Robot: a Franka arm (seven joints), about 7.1 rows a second.
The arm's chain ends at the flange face. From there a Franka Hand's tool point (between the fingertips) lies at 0.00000 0.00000 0.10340 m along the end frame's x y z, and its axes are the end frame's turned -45 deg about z.
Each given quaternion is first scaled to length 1.
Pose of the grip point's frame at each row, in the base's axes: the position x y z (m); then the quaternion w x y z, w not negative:
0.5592, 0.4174, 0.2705, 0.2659, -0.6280, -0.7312, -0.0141
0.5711, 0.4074, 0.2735, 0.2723, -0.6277, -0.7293, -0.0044
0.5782, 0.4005, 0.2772, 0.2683, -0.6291, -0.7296, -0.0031
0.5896, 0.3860, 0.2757, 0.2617, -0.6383, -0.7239, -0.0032
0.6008, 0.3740, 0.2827, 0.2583, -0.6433, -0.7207, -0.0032
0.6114, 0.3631, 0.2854, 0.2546, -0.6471, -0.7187, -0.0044
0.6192, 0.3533, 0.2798, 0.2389, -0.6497, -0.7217, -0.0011
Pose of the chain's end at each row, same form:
0.5976, 0.3807, 0.3592, 0.2511, -0.8600, -0.4352, 0.0887
0.6116, 0.3714, 0.3616, 0.2532, -0.8590, -0.4336, 0.1001
0.6183, 0.3651, 0.3657, 0.2491, -0.8604, -0.4333, 0.0998
0.6284, 0.3510, 0.3649, 0.2430, -0.8668, -0.4245, 0.0972
0.6389, 0.3392, 0.3723, 0.2399, -0.8701, -0.4197, 0.0959
0.6486, 0.3284, 0.3754, 0.2369, -0.8728, -0.4163, 0.0934
0.6547, 0.3210, 0.3714, 0.2211, -0.8764, -0.4181, 0.0904

